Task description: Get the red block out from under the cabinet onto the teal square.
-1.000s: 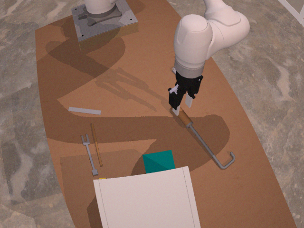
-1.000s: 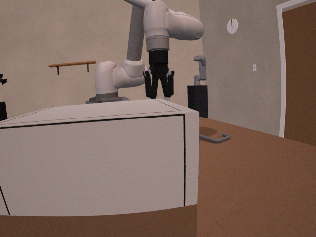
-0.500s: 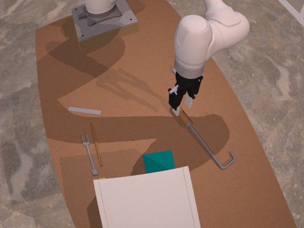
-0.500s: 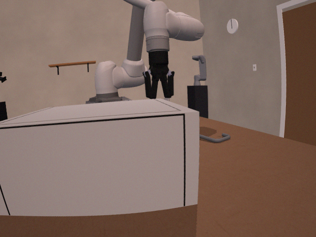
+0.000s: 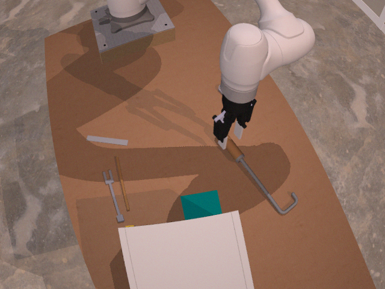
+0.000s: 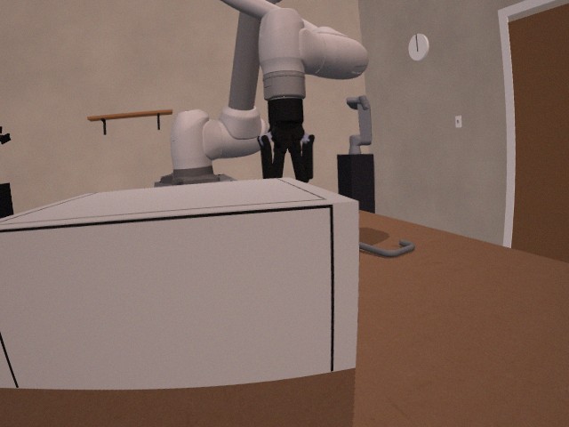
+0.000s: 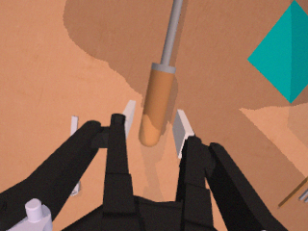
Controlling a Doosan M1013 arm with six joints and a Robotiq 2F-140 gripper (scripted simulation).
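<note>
Right now my hand is 11 cm short of the long hook tool, 6 cm to the right of it and 6 cm above it. Round my hand: grey spoon: 17 cm behind, 8 cm to the left, 7 cm below; thin wooden stick: 34 cm to the right, 7 cm below; teal square: 16 cm ahead, 15 cm to the right, 7 cm below.
</note>
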